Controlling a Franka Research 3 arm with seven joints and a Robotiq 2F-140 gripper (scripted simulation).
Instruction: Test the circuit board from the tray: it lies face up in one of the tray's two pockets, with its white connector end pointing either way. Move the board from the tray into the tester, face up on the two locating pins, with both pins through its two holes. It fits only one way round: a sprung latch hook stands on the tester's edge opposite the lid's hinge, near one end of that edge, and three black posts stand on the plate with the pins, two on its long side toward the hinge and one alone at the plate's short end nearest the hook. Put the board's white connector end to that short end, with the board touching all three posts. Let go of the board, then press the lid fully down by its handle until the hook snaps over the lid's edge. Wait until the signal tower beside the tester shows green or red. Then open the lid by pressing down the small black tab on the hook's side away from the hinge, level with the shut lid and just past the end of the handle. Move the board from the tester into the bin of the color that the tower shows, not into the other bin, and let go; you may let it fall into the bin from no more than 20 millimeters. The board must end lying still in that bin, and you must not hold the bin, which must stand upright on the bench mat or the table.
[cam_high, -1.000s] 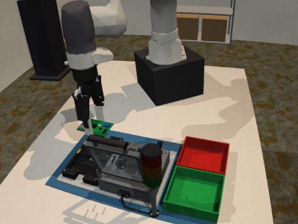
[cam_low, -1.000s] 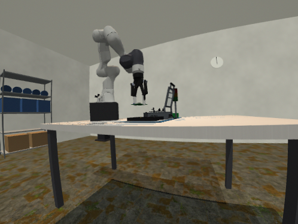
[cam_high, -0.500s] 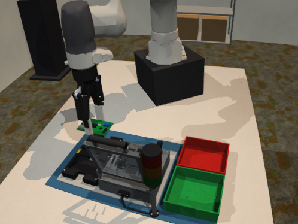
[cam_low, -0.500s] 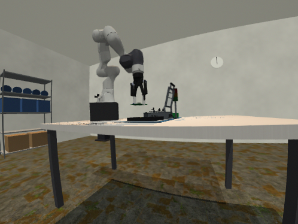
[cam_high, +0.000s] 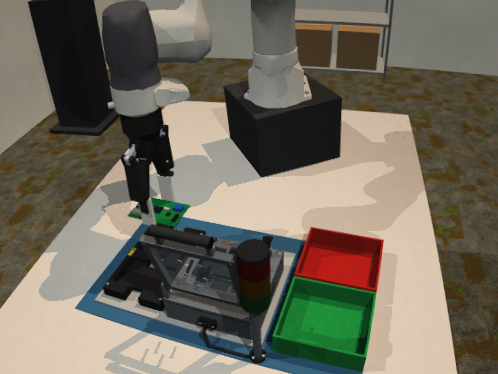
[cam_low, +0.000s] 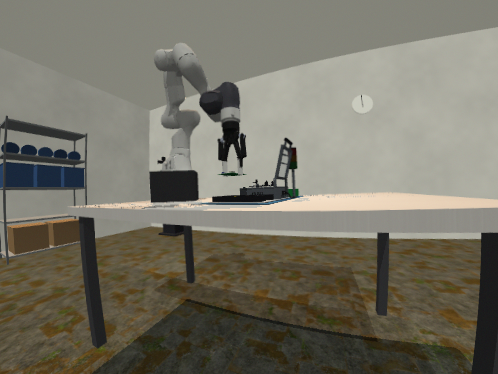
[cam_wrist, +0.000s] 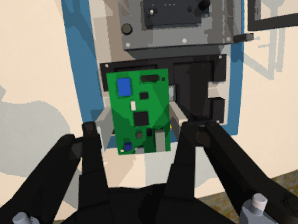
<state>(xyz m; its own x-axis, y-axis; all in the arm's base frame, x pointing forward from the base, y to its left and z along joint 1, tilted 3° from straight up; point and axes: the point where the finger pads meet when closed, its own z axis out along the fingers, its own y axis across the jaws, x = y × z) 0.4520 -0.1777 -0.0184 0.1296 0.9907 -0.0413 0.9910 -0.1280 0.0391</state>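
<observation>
Now: hand 2 cm above the green circuit board. From my hand the other things lie so: red bin: 37 cm to the left, 13 cm below; tester plate: 8 cm ahead, 17 cm to the left, 7 cm below; clear lid: 20 cm ahead, 15 cm to the left, 4 cm above.
</observation>
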